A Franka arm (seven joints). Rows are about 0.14 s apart.
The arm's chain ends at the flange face. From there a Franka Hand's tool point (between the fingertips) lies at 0.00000 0.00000 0.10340 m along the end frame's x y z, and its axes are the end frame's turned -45 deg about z.
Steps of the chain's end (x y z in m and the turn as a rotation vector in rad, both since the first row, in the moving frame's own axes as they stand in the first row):
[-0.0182, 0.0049, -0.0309, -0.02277, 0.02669, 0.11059]
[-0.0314, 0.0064, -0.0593, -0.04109, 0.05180, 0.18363]
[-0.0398, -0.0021, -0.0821, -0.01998, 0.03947, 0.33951]
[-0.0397, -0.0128, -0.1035, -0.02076, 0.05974, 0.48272]
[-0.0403, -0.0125, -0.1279, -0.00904, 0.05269, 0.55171]
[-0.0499, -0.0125, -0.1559, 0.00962, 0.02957, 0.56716]
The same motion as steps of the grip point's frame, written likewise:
[-0.0162, -0.0058, -0.0310, -0.03497, 0.00277, 0.11059]
[-0.0266, -0.0109, -0.0595, -0.06568, 0.00757, 0.18363]
[-0.0260, -0.0251, -0.0822, -0.04204, 0.01378, 0.33951]
[-0.0177, -0.0308, -0.1037, -0.05692, 0.02756, 0.48272]
[-0.0178, -0.0322, -0.1280, -0.04365, 0.03087, 0.55171]
[-0.0241, -0.0420, -0.1559, -0.01411, 0.02771, 0.56716]

